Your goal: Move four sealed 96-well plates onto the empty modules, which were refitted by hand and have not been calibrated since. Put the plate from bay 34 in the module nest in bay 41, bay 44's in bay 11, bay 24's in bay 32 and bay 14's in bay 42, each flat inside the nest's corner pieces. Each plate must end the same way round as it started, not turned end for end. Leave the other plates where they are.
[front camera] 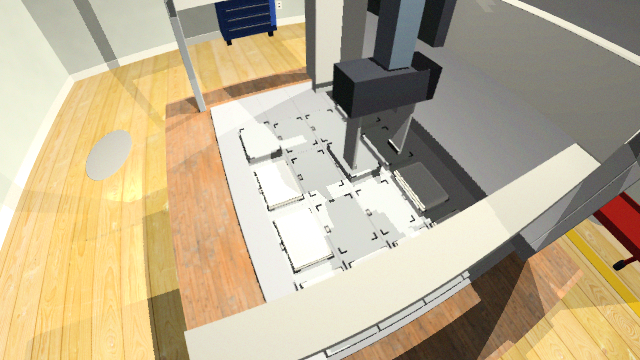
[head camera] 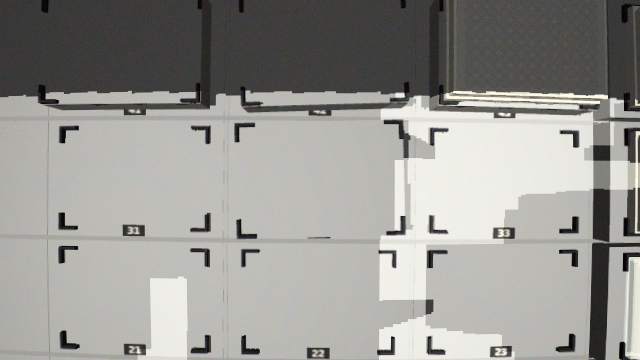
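Pixels of known places: gripper, fingertip midpoint: [front camera: 372, 155]; robot's base, link origin: [front camera: 241, 135].
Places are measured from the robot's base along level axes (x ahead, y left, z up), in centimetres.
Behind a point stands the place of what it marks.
My gripper [front camera: 375, 156] {x 35.8, y 21.2, z 16.0 cm} is open and empty. Its jaws hang over the bay 32 and 42 area in the front view; it does not show in the head view. The bay 41 nest [head camera: 120, 50] {x 6.4, y 36.2, z 1.9 cm} and bay 42 nest [head camera: 320, 50] {x 22.8, y 36.2, z 1.9 cm} are empty raised modules in shadow. The bay 32 nest [head camera: 320, 180] {x 22.9, y 25.6, z 1.9 cm} is empty too. The bay 11 module [front camera: 260, 139] {x 6.6, y 4.6, z 1.9 cm} at the far left of the deck carries no plate. Only slivers of the plates in bay 44 [head camera: 637, 55] {x 49.4, y 36.3, z 2.1 cm}, bay 34 [head camera: 637, 157] {x 49.3, y 27.8, z 2.1 cm} and bay 24 [head camera: 633, 305] {x 49.3, y 15.3, z 2.1 cm} show at the right edge. Bay 14's plate is not visible.
A lidded plate [front camera: 421, 186] {x 40.0, y 35.5, z 3.3 cm} [head camera: 525, 47] {x 38.6, y 36.0, z 3.3 cm} sits in bay 43. Two more plates [front camera: 278, 184] {x 23.9, y 4.3, z 1.4 cm} [front camera: 303, 237] {x 39.6, y 4.5, z 1.4 cm} sit along the deck's left side. The pale front beam [front camera: 350, 295] {x 61.9, y -0.5, z 40.0 cm} hides the deck's near end. A grey column [front camera: 325, 45] {x 25.6, y 15.3, z 35.1 cm} stands behind the gripper.
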